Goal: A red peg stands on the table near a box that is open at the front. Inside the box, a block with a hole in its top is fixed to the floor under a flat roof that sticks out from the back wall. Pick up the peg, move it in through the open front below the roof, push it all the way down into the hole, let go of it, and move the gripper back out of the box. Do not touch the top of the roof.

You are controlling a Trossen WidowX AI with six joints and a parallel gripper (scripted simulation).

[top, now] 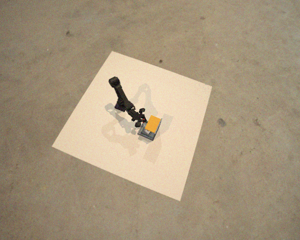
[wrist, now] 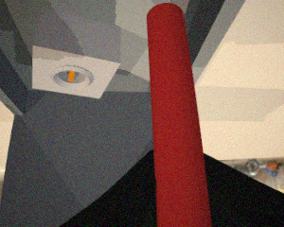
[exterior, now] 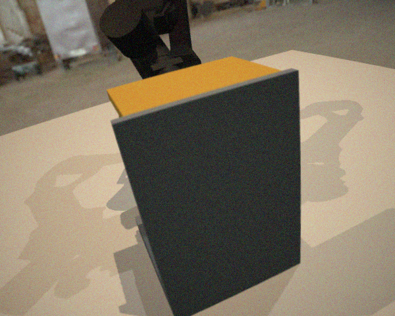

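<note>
The dark box wall is 110 mm ahead of my gripper tip, 70 mm to the right of it and 20 mm above it. The rest, counted from my gripper tip: orange roof 60 mm ahead, 60 mm to the right, 120 mm above; red peg 30 mm behind, 10 mm below.
</note>
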